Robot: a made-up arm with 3 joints. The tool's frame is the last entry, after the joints. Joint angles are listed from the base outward. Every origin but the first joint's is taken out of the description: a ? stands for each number. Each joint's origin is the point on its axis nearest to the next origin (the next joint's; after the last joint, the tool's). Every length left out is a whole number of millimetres.
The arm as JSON. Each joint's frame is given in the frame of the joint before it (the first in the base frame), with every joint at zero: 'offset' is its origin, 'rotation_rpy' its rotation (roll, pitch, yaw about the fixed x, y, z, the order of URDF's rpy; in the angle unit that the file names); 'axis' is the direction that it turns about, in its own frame. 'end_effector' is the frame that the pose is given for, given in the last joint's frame.
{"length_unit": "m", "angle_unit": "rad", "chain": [
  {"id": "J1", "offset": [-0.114, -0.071, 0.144], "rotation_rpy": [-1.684, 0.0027, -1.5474], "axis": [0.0, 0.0, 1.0]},
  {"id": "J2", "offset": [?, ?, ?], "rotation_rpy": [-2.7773, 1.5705, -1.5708], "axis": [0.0, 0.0, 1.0]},
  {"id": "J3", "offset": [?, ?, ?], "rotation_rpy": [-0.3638, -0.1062, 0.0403], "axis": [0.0, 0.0, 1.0]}
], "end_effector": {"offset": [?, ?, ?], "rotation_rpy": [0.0, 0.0, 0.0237]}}
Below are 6 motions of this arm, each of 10 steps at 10 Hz.
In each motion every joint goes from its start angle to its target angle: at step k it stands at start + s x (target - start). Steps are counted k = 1, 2, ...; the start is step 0. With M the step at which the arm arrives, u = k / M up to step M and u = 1 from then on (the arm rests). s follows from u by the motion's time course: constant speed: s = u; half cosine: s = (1 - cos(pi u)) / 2; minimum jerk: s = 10 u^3 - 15 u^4 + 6 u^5.
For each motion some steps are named. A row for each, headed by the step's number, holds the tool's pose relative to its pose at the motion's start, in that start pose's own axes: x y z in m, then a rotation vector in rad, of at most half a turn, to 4 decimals.
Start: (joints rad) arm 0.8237 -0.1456 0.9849
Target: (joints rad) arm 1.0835 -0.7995 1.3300
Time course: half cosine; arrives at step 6
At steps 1, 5, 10:
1: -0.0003 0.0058 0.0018 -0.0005 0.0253 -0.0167
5: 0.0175 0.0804 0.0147 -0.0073 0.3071 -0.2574
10: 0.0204 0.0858 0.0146 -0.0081 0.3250 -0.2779

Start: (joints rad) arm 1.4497 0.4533 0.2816
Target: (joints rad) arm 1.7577 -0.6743 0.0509
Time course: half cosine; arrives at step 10
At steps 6, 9, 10:
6: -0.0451 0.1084 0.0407 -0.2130 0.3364 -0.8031
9: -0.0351 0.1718 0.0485 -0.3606 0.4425 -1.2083
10: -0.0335 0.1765 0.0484 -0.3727 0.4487 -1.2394

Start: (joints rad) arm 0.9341 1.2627 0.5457
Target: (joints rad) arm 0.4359 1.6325 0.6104
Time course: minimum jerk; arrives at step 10
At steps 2, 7, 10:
2: 0.0007 -0.0024 -0.0001 -0.0100 -0.0333 0.0130
7: 0.0086 -0.0330 0.0122 -0.2125 -0.4543 0.1839
10: 0.0091 -0.0385 0.0180 -0.2704 -0.5347 0.2176

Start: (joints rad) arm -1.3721 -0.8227 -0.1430
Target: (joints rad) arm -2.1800 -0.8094 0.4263
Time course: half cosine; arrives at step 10
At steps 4, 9, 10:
4: 0.0238 -0.0184 0.0118 0.1942 0.1939 0.2500
9: 0.0709 -0.0435 0.0077 0.6502 0.4462 0.6792
10: 0.0727 -0.0442 0.0069 0.6704 0.4531 0.6946

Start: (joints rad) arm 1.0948 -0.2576 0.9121
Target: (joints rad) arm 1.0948 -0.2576 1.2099
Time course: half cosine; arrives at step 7
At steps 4, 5, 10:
4: 0.0075 -0.0030 0.0000 0.0000 0.0000 0.1820
5: 0.0100 -0.0036 0.0000 0.0000 0.0000 0.2417
10: 0.0125 -0.0041 0.0000 0.0000 0.0000 0.2978

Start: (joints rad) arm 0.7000 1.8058 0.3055
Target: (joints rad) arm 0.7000 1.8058 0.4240
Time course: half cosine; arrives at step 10
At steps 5, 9, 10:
5: 0.0024 -0.0011 0.0000 0.0000 0.0000 0.0592
9: 0.0047 -0.0020 0.0000 0.0000 0.0000 0.1156
10: 0.0048 -0.0021 0.0000 0.0000 0.0000 0.1185

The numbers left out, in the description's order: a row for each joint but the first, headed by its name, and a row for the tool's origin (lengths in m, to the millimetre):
J2: -0.096 0.074 0.0
J3: -0.058 -0.103 0.0
tool: -0.019 -0.04 0.0

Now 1 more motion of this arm.
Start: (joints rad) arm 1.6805 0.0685 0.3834
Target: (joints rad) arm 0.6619 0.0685 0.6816
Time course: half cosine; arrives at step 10
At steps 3, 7, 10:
3: -0.0018 -0.0063 -0.0106 0.1823 -0.1002 0.0325
7: -0.0015 -0.0121 -0.0447 0.6656 -0.4458 0.1133
10: 0.0008 -0.0100 -0.0563 0.8207 -0.5869 0.1331

